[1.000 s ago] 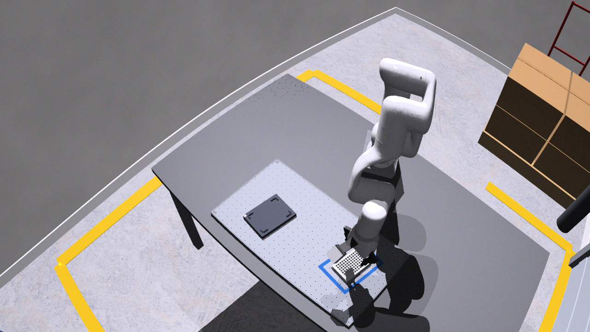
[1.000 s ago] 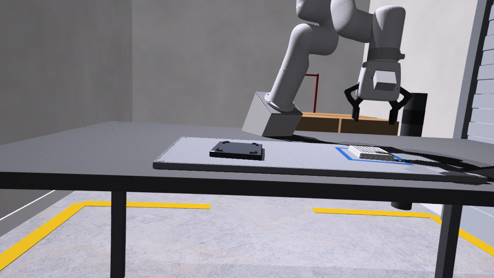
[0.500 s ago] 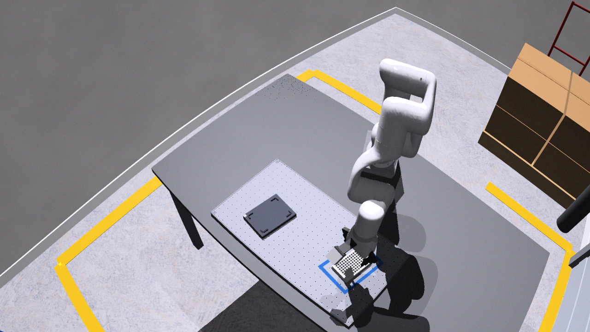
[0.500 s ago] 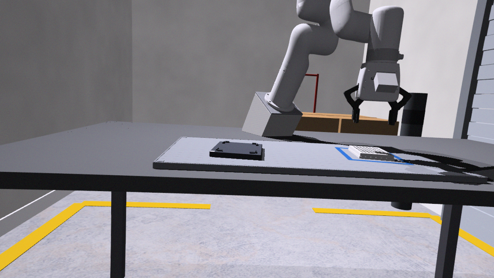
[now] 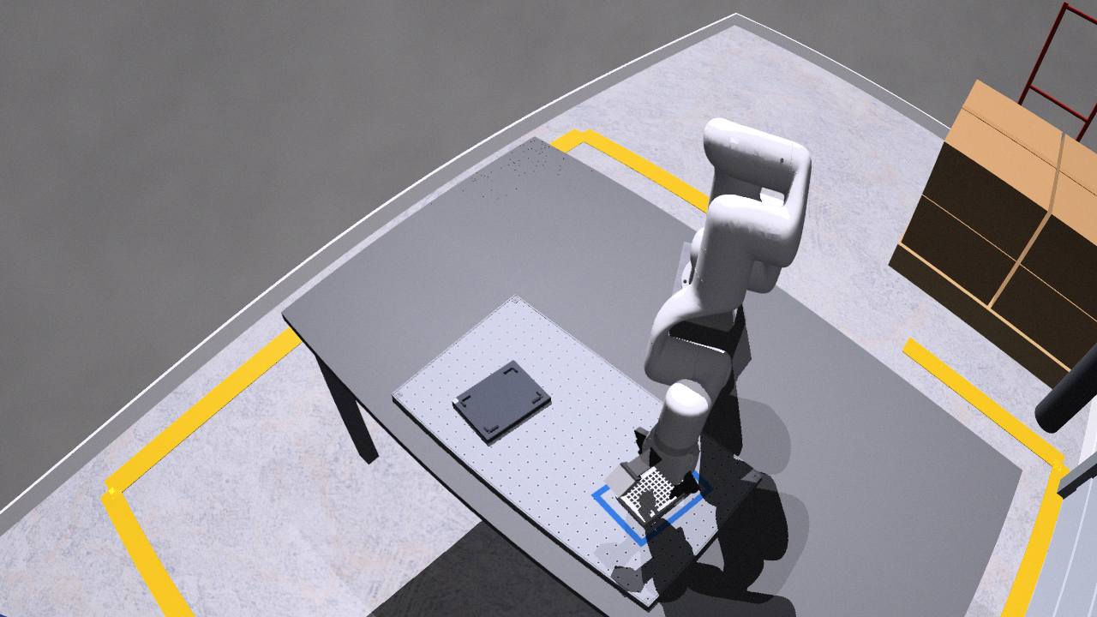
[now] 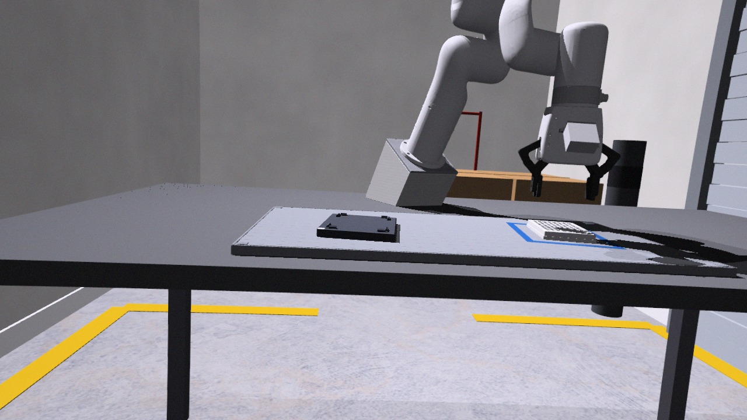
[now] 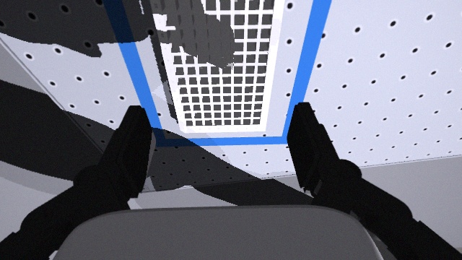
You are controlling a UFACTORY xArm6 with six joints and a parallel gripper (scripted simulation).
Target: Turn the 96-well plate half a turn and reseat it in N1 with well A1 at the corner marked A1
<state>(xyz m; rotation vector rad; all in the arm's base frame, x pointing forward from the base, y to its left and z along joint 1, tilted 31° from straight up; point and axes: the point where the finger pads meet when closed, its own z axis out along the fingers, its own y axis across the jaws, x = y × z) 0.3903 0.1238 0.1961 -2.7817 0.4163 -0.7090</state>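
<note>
The white 96-well plate lies 7 cm below my hand. The rest, counted from my hand: A1 label: 8 cm ahead, 44 cm to the right, 6 cm below; then plate nest N1: 2 cm ahead, 37 cm to the right, 7 cm below.
</note>
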